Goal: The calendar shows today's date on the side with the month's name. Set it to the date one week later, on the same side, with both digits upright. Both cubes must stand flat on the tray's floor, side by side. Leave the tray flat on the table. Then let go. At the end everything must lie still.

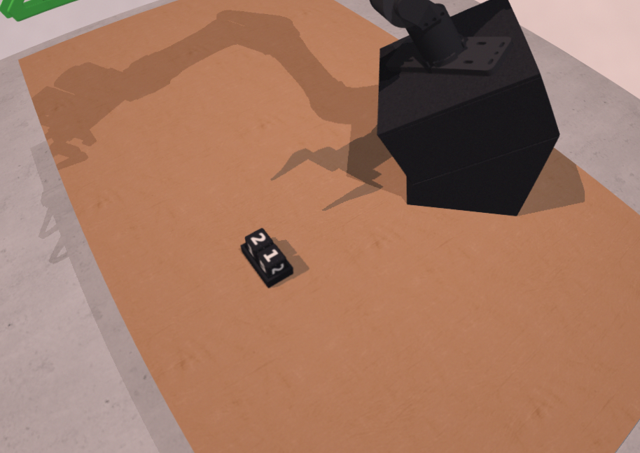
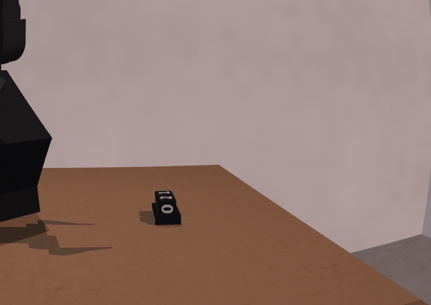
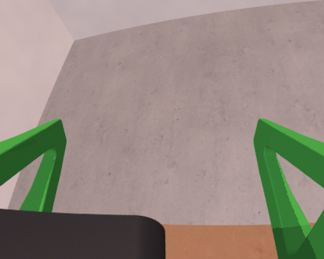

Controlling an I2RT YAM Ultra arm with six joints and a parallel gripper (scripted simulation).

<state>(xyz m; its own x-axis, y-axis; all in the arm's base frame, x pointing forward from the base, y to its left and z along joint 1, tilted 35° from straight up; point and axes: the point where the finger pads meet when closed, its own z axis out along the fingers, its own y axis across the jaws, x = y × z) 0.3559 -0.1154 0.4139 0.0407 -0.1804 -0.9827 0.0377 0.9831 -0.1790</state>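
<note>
My hand is 360 mm above the black tray, 240 mm to the right of it and 110 mm past it.
</note>
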